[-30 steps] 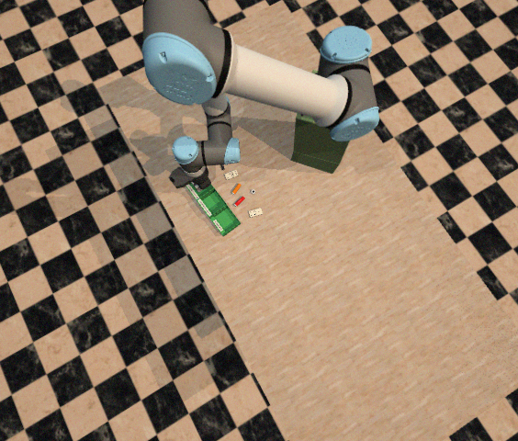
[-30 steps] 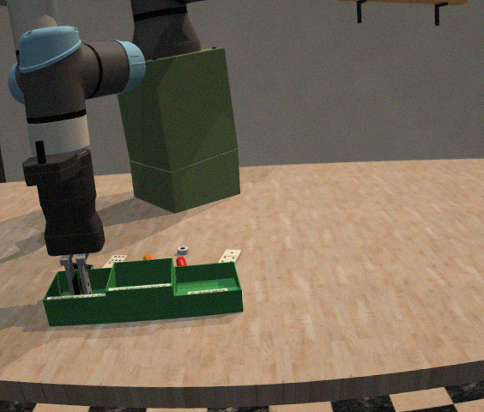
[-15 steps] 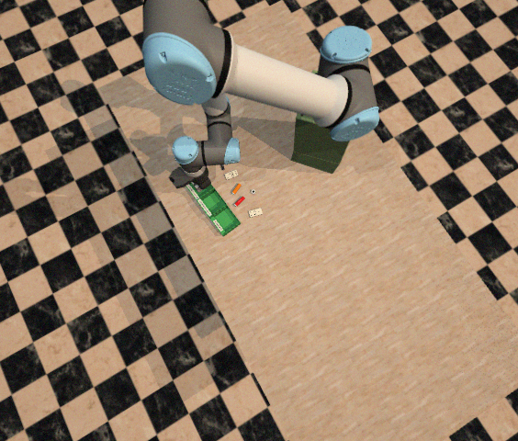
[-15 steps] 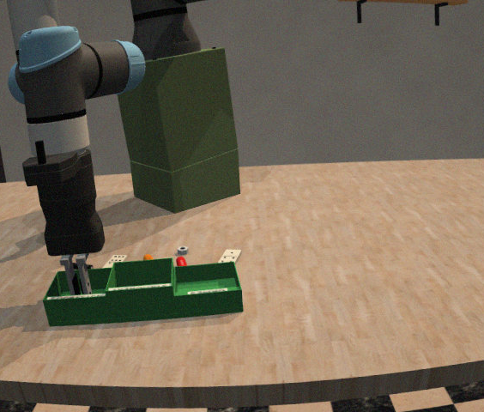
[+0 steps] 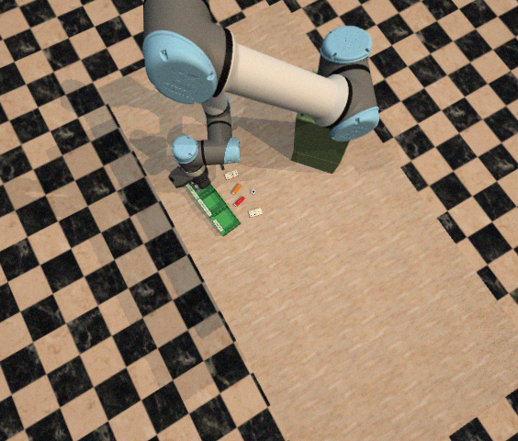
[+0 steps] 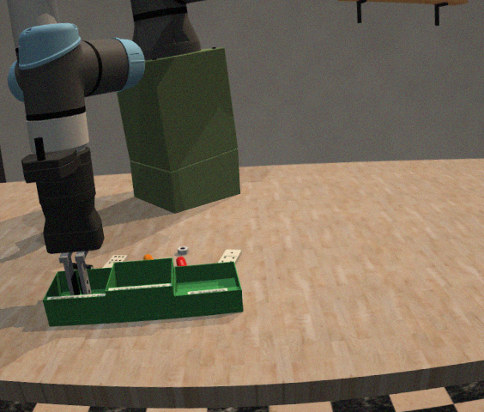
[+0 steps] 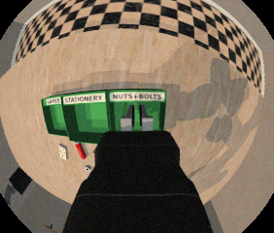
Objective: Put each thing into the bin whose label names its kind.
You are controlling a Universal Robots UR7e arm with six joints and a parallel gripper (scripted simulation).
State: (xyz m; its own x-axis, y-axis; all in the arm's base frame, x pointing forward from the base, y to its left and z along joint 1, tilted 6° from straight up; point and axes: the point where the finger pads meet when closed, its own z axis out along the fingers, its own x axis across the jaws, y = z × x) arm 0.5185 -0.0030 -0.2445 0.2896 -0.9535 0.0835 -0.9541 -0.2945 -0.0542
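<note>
My gripper is now 8 cm to the right of the three joined green bins, 3 cm past it and 1 cm above it. Round my hand: red cylinder: 13 cm behind, 10 cm to the left, 3 cm below; then black cylinder: 12 cm behind, 7 cm to the right, 3 cm below; then orange cylinder: 14 cm behind, 5 cm to the left, 3 cm below.
</note>
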